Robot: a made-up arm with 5 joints. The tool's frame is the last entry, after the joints. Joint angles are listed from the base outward.
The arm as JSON. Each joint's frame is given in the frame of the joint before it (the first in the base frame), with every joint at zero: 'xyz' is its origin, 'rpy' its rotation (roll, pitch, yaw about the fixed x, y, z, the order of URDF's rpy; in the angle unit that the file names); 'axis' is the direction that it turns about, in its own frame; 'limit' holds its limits. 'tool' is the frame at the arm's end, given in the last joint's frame.
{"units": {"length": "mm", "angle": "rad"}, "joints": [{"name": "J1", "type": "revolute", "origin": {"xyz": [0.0, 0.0, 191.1], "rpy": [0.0, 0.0, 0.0]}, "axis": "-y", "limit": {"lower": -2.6, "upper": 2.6}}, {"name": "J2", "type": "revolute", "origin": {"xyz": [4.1, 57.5, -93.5], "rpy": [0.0, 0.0, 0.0]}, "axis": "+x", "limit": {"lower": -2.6, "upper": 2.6}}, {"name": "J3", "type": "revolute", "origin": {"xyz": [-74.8, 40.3, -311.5], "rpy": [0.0, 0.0, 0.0]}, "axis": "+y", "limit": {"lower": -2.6, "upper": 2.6}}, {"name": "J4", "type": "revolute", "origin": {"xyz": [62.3, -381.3, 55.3], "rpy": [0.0, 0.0, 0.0]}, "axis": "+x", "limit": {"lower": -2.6, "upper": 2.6}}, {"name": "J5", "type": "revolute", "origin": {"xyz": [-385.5, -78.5, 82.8], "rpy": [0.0, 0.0, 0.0]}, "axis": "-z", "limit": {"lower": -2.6, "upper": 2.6}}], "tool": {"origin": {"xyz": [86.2, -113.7, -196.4], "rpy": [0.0, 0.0, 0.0]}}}
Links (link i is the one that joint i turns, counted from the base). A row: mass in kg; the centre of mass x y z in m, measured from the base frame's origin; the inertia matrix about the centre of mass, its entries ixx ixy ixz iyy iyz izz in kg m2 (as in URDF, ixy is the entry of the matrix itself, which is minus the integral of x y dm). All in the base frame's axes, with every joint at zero. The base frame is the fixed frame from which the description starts. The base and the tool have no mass.
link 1: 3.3; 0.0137 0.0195 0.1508; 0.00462 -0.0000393 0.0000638 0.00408 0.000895 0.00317
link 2: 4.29; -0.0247 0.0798 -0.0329; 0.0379 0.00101 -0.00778 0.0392 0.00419 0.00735
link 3: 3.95; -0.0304 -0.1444 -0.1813; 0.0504 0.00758 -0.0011 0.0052 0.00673 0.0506
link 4: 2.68; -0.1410 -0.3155 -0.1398; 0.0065 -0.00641 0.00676 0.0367 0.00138 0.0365
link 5: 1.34; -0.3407 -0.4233 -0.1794; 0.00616 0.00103 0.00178 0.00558 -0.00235 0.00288
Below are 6 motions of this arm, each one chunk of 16 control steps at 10 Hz.
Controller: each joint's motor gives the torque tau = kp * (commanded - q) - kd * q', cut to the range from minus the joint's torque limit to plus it. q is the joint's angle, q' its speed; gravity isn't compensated. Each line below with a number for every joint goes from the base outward.
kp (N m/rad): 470 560 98 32 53
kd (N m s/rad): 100 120 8.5 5.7 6.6
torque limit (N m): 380 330 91 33 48
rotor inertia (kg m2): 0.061 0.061 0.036 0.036 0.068
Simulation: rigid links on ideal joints. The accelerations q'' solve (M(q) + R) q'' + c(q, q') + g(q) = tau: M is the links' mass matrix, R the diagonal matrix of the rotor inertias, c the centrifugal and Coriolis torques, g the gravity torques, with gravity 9.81 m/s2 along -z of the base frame. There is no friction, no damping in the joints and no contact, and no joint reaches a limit. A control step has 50 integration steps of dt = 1/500 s. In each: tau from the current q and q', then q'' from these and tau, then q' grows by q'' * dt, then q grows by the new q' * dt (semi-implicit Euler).
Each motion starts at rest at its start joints. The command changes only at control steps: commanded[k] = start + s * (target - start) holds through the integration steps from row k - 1 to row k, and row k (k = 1, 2, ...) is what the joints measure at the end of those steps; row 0 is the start. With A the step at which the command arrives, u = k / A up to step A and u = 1 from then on. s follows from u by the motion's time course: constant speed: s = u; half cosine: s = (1 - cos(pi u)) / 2; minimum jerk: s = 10 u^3 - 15 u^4 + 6 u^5; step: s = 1 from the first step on.
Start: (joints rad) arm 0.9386 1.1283 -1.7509 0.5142 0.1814
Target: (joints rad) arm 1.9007 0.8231 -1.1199 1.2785 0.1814
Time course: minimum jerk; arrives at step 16
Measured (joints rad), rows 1 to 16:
1: 0.9176 1.1204 -1.7373 0.4883 0.1836
2: 0.9017 1.1128 -1.7126 0.4618 0.1843
3: 0.9035 1.1047 -1.6920 0.4580 0.1848
4: 0.9245 1.0938 -1.6632 0.4751 0.1853
5: 0.9646 1.0788 -1.6212 0.5104 0.1855
6: 1.0229 1.0592 -1.5667 0.5621 0.1855
7: 1.0972 1.0352 -1.5025 0.6282 0.1854
8: 1.1842 1.0079 -1.4325 0.7059 0.1851
9: 1.2792 0.9785 -1.3608 0.7913 0.1845
10: 1.3769 0.9487 -1.2919 0.8797 0.1838
11: 1.4717 0.9201 -1.2297 0.9660 0.1830
12: 1.5582 0.8943 -1.1777 1.0451 0.1820
13: 1.6319 0.8727 -1.1381 1.1126 0.1810
14: 1.6896 0.8559 -1.1117 1.1655 0.1800
15: 1.7303 0.8443 -1.0974 1.2027 0.1792
16: 1.7560 0.8371 -1.0915 1.2262 0.1786

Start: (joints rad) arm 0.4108 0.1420 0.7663 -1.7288 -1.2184
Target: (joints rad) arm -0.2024 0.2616 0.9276 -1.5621 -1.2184
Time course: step
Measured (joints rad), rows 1 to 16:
1: 0.1908 0.1966 0.8844 -1.6598 -1.2235
2: 0.0348 0.2322 0.9252 -1.6150 -1.2261
3: -0.0558 0.2532 0.9392 -1.5888 -1.2258
4: -0.1080 0.2656 0.9465 -1.5734 -1.2243
5: -0.1380 0.2729 0.9509 -1.5644 -1.2227
6: -0.1552 0.2773 0.9536 -1.5591 -1.2216
7: -0.1650 0.2799 0.9552 -1.5560 -1.2208
8: -0.1706 0.2814 0.9561 -1.5542 -1.2203
9: -0.1739 0.2824 0.9566 -1.5531 -1.2200
10: -0.1757 0.2829 0.9569 -1.5525 -1.2198
11: -0.1768 0.2832 0.9571 -1.5521 -1.2197
12: -0.1774 0.2834 0.9572 -1.5519 -1.2196
13: -0.1777 0.2835 0.9572 -1.5518 -1.2196
14: -0.1779 0.2836 0.9573 -1.5517 -1.2196
15: -0.1780 0.2837 0.9573 -1.5517 -1.2196
16: -0.1781 0.2837 0.9573 -1.5516 -1.2196

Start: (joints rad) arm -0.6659 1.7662 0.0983 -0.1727 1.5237
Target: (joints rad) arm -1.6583 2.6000 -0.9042 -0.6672 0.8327
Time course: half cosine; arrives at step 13
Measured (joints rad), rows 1 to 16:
1: -0.6514 1.7566 0.1069 -0.1722 1.5087
2: -0.6536 1.7605 0.0981 -0.1911 1.4819
3: -0.6807 1.7842 0.0456 -0.2153 1.4438
4: -0.7320 1.8275 -0.0375 -0.2445 1.3926
5: -0.8048 1.8884 -0.1402 -0.2805 1.3294
6: -0.8954 1.9639 -0.2557 -0.3225 1.2570
7: -0.9990 2.0502 -0.3782 -0.3686 1.1796
8: -1.1101 2.1431 -0.5013 -0.4162 1.1014
9: -1.2226 2.2375 -0.6188 -0.4626 1.0268
10: -1.3302 2.3280 -0.7243 -0.5050 0.9602
11: -1.4265 2.4094 -0.8113 -0.5410 0.9053
12: -1.5058 2.4766 -0.8742 -0.5683 0.8652
13: -1.5634 2.5254 -0.9082 -0.5854 0.8423
14: -1.6005 2.5564 -0.9181 -0.5951 0.8322
15: -1.6240 2.5753 -0.9179 -0.6015 0.8274
16: -1.6389 2.5869 -0.9164 -0.6054 0.8250

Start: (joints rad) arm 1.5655 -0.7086 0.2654 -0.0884 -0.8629
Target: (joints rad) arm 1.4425 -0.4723 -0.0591 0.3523 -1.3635
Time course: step
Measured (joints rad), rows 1 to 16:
1: 1.5016 -0.6265 0.0263 0.0842 -1.1326
2: 1.4644 -0.5619 -0.0825 0.2162 -1.2732
3: 1.4385 -0.5235 -0.0963 0.2810 -1.3326
4: 1.4210 -0.5004 -0.0955 0.3146 -1.3573
5: 1.4097 -0.4860 -0.0946 0.3329 -1.3675
6: 1.4025 -0.4771 -0.0942 0.3431 -1.3717
7: 1.3978 -0.4715 -0.0940 0.3487 -1.3733
8: 1.3948 -0.4680 -0.0940 0.3518 -1.3740
9: 1.3930 -0.4659 -0.0939 0.3536 -1.3742
10: 1.3918 -0.4645 -0.0939 0.3546 -1.3743
11: 1.3910 -0.4636 -0.0939 0.3551 -1.3743
12: 1.3905 -0.4631 -0.0939 0.3554 -1.3743
13: 1.3902 -0.4628 -0.0939 0.3556 -1.3743
14: 1.3900 -0.4625 -0.0939 0.3557 -1.3743
15: 1.3899 -0.4624 -0.0939 0.3557 -1.3743
16: 1.3898 -0.4623 -0.0939 0.3558 -1.3743

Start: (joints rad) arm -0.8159 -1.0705 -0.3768 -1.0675 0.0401
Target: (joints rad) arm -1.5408 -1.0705 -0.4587 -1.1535 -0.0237
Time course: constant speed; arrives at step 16
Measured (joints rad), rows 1 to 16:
1: -0.8230 -1.0562 -0.3715 -1.0807 0.0279
2: -0.8435 -1.0460 -0.3758 -1.0922 0.0194
3: -0.8734 -1.0403 -0.3797 -1.0999 0.0134
4: -0.9093 -1.0375 -0.3830 -1.1056 0.0086
5: -0.9490 -1.0366 -0.3860 -1.1102 0.0042
6: -0.9910 -1.0368 -0.3891 -1.1142 -0.0001
7: -1.0345 -1.0377 -0.3921 -1.1179 -0.0043
8: -1.0789 -1.0392 -0.3952 -1.1213 -0.0084
9: -1.1240 -1.0410 -0.3983 -1.1246 -0.0125
10: -1.1694 -1.0431 -0.4015 -1.1278 -0.0166
11: -1.2152 -1.0453 -0.4047 -1.1309 -0.0206
12: -1.2611 -1.0476 -0.4080 -1.1340 -0.0245
13: -1.3072 -1.0501 -0.4113 -1.1370 -0.0285
14: -1.3534 -1.0526 -0.4148 -1.1399 -0.0324
15: -1.3997 -1.0552 -0.4183 -1.1428 -0.0362
16: -1.4461 -1.0578 -0.4219 -1.1457 -0.0400

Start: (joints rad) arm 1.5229 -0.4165 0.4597 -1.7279 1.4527
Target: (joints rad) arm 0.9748 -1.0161 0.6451 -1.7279 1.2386
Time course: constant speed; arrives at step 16
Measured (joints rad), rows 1 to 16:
1: 1.4916 -0.4287 0.4161 -1.7335 1.4549
2: 1.4593 -0.4498 0.3976 -1.7375 1.4520
3: 1.4266 -0.4769 0.4068 -1.7399 1.4416
4: 1.3941 -0.5074 0.4206 -1.7418 1.4288
5: 1.3620 -0.5400 0.4329 -1.7439 1.4156
6: 1.3301 -0.5739 0.4443 -1.7462 1.4023
7: 1.2984 -0.6085 0.4559 -1.7486 1.3889
8: 1.2669 -0.6435 0.4677 -1.7512 1.3755
9: 1.2354 -0.6789 0.4797 -1.7538 1.3619
10: 1.2040 -0.7144 0.4919 -1.7566 1.3483
11: 1.1726 -0.7501 0.5042 -1.7594 1.3347
12: 1.1412 -0.7858 0.5167 -1.7624 1.3210
13: 1.1098 -0.8217 0.5293 -1.7653 1.3072
14: 1.0784 -0.8576 0.5421 -1.7683 1.2934
15: 1.0469 -0.8935 0.5550 -1.7713 1.2795
16: 1.0154 -0.9295 0.5681 -1.7744 1.2656

